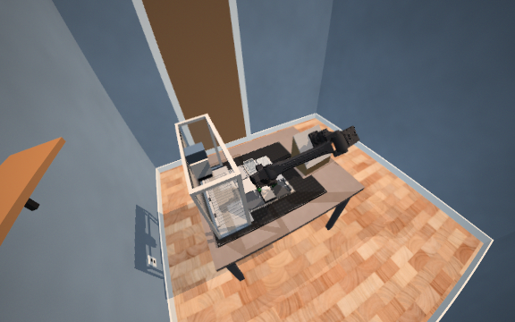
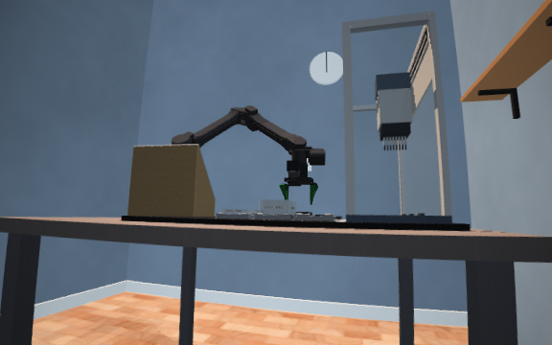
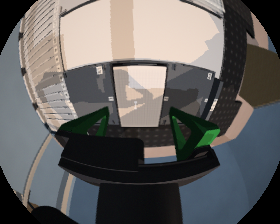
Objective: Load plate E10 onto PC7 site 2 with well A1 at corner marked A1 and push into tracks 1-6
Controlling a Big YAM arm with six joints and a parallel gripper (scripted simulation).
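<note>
Right now the plate carrier PC7 is 4 cm below my hand. Round my hand: flat plate: 25 cm to the right, 15 cm behind, 4 cm below; deep-well block: 26 cm to the right, 4 cm below, 3 cm behind.
</note>
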